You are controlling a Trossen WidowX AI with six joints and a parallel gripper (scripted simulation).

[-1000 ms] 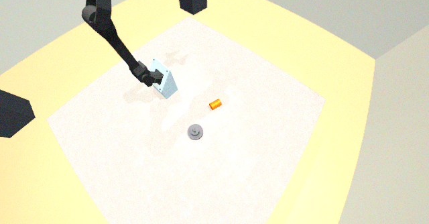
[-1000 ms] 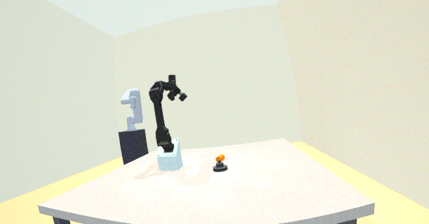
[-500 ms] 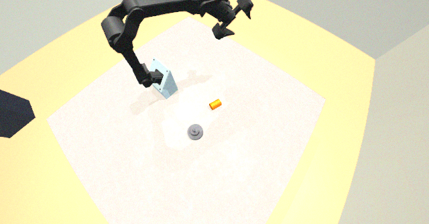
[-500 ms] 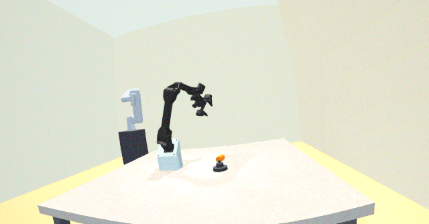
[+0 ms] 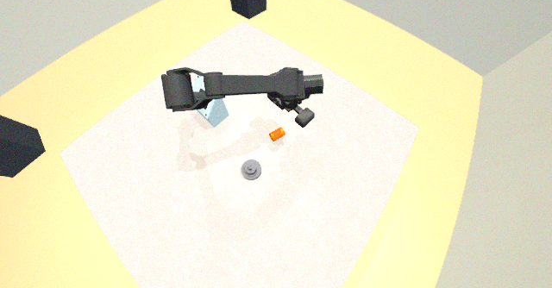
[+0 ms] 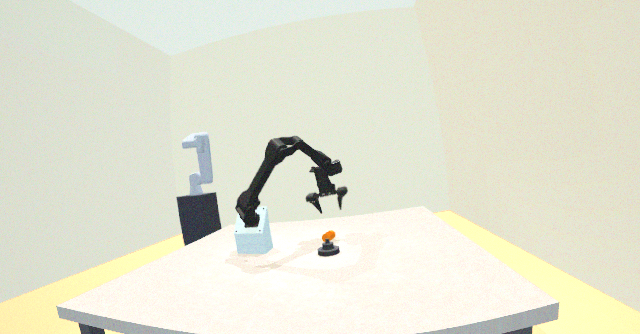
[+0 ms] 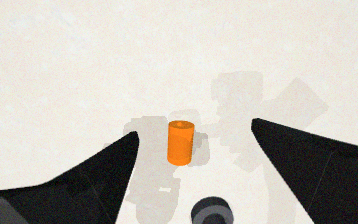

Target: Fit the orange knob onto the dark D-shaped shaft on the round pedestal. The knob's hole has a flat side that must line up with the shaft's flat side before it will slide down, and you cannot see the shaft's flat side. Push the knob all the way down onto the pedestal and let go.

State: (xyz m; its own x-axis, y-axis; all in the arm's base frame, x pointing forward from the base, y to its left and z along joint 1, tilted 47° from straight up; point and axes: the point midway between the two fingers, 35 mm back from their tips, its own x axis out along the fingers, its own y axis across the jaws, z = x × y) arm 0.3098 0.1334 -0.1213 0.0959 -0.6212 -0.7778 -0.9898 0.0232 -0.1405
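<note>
The orange knob is 2 cm behind my gripper tip, 6 cm to the right of it and 10 cm below it. The rest, counted from my gripper tip: pedestal with shaft 1 cm ahead, 25 cm to the right, 9 cm below.
</note>
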